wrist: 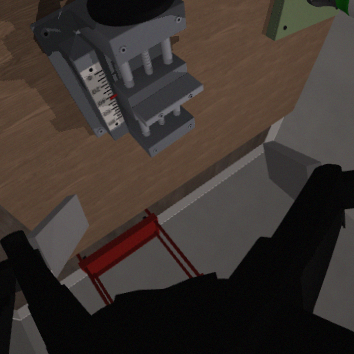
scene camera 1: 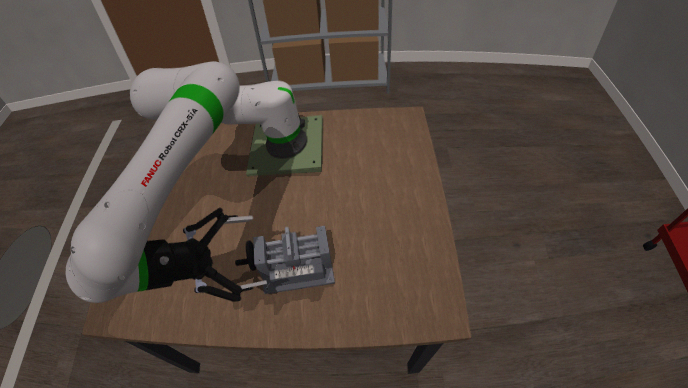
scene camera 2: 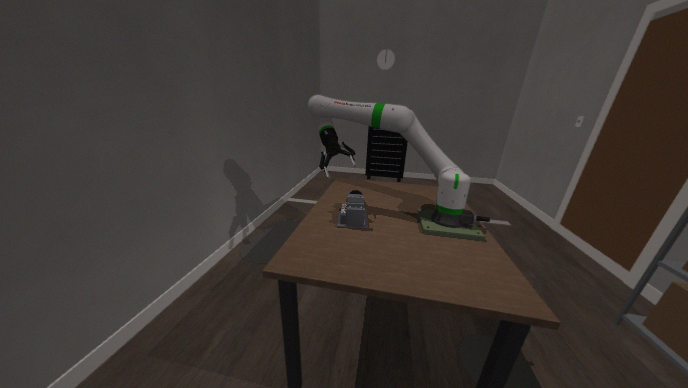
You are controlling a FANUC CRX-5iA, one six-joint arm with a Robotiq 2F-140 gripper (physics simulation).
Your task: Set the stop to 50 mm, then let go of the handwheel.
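Seen in the pictures: gripper, fingertip midpoint: (wrist: 171, 185) (scene camera 1: 256, 250) (scene camera 2: 341, 172); arm's base, origin of the base link: (scene camera 1: 286, 143) (scene camera 2: 446, 220).
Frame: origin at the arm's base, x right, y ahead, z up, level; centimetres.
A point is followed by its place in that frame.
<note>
The grey stop unit stands on the table. Its black handwheel (scene camera 1: 250, 255) @(y 49.2, x 1.6, z 8.4 cm) (scene camera 2: 355, 192) @(y 47.8, x 1.9, z 8.5 cm) (wrist: 125, 7) @(y 49.3, x 2.4, z 7.4 cm) is at the end facing the arm, partly cut off in the wrist view. The grey sliding stop block (scene camera 1: 290, 245) @(y 46.6, x -9.3, z 10.1 cm) (wrist: 167, 97) @(y 45.7, x -8.0, z 9.1 cm) sits on rods between the end plates. A red pointer (scene camera 1: 294, 268) @(y 50.1, x -9.6, z 3.6 cm) (wrist: 113, 96) @(y 49.9, x -9.5, z 3.7 cm) is near the middle of the white scale (scene camera 1: 280, 274) @(y 52.1, x -6.0, z 3.6 cm) (wrist: 106, 111) @(y 51.2, x -11.5, z 3.6 cm), around the 40 figure; the exact reading is too small to tell. My gripper (scene camera 1: 259, 250) @(y 54.3, x -4.2, z 21.1 cm) (scene camera 2: 341, 170) @(y 54.3, x -4.2, z 21.1 cm) (wrist: 171, 185) @(y 54.3, x -4.2, z 21.1 cm) is wide open and empty, above and apart from the handwheel.
The arm's green base plate (scene camera 1: 312, 145) @(y 1.9, x -9.6, z 0.5 cm) (scene camera 2: 452, 233) @(y -0.6, x -12.6, z 0.1 cm) (wrist: 295, 17) @(y 6.4, x -9.4, z 0.4 cm) is bolted on the wooden table (scene camera 1: 390, 225) @(y 32.7, x -35.7, z -2.0 cm) (scene camera 2: 390, 265) @(y 24.7, x -40.6, z -2.0 cm) (wrist: 215, 100) @(y 23.3, x -26.1, z -2.0 cm). A red cart (scene camera 1: 677, 242) (wrist: 122, 245) stands on the floor, away from the table. A black drawer cabinet (scene camera 2: 386, 152) stands by the far wall.
</note>
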